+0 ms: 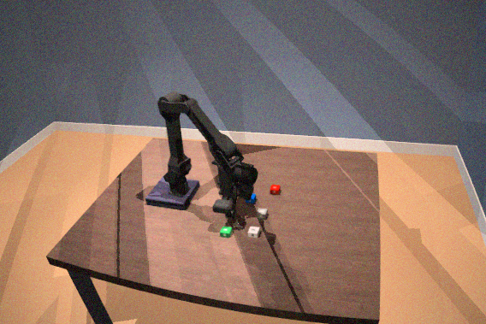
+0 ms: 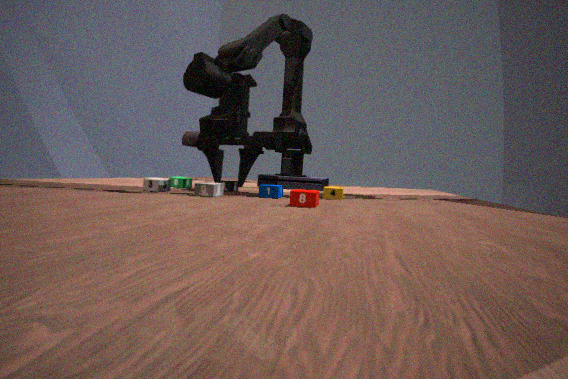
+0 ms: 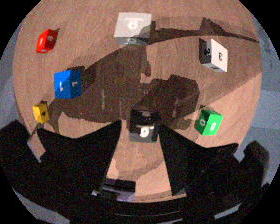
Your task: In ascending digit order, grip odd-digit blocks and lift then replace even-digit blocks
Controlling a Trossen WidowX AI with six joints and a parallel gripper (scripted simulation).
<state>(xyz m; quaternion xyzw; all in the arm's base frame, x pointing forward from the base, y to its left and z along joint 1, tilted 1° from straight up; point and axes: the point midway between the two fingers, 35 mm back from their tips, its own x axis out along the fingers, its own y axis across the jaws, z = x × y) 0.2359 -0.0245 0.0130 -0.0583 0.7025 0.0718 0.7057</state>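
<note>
The dark block is right at my gripper tip. Round my gripper tip: grey block: 100 mm ahead, 40 mm to the left; then green block: 100 mm to the right, 30 mm ahead; then blue block marked 1: 100 mm to the left, 30 mm ahead.
</note>
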